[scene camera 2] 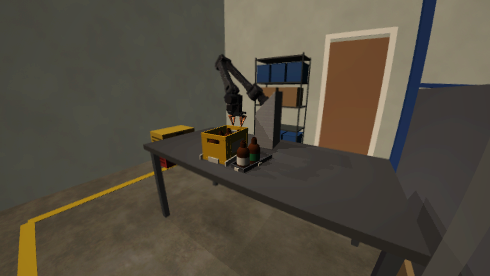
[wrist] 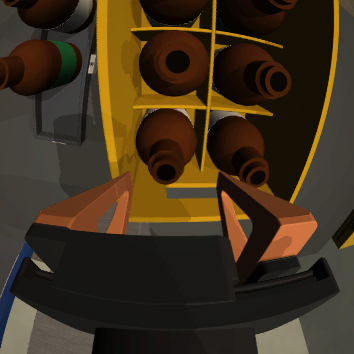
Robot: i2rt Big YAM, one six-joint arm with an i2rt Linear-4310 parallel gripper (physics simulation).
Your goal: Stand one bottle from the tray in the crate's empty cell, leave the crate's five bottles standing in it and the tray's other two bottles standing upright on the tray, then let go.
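Frame: origin at the arm's base, x right, y ahead, z up, level; metres.
Seen in the pictures: gripper, fingertip midpoint: (scene camera 2: 237, 126) (wrist: 174, 178); arm's base, link origin: (scene camera 2: 267, 104).
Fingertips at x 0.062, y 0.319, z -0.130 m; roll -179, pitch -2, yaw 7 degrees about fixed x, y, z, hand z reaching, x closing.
Offsets run from my fingertips to a thing's top centre. "pt": to the spot under its first point. Level surfaces: height alone.
My gripper (scene camera 2: 237, 124) (wrist: 174, 178) is open and empty, above the end of the yellow crate @[dz -0.016, dx +0.033, dy +0.077 m] (scene camera 2: 212, 152) (wrist: 103, 75) nearest the arm. In the wrist view, a brown bottle @[dz -0.029, dx -0.005, dy -0.014 m] (wrist: 166, 135) stands in the near left cell, its neck just beyond the gap between the fingertips, with another bottle @[dz -0.029, dx +0.085, dy -0.010 m] (wrist: 235, 142) in the near right cell. Bottles also stand in the middle left cell @[pt dz -0.039, dx -0.006, dy +0.061 m] (wrist: 175, 82), the middle right cell and the two far cells, which are cut off by the view's edge. A white-labelled bottle @[dz -0.032, dx -0.169, dy +0.164 m] (scene camera 2: 243, 155) (wrist: 50, 12) and a green-banded bottle @[dz -0.032, dx -0.186, dy +0.078 m] (scene camera 2: 254, 151) (wrist: 40, 67) stand upright on the dark tray @[pt dz -0.186, dx -0.196, dy -0.028 m] (wrist: 60, 122).
The crate and tray stand side by side on the dark table @[dz -0.192 m] (scene camera 2: 340, 180). White brackets @[pt dz -0.177, dx +0.013, dy +0.224 m] (scene camera 2: 213, 160) sit at the crate's base. A grey slanted block (scene camera 2: 266, 122) stands behind them by the arm's base. A yellow-topped cabinet (scene camera 2: 172, 132) and a shelf rack stand beyond the table.
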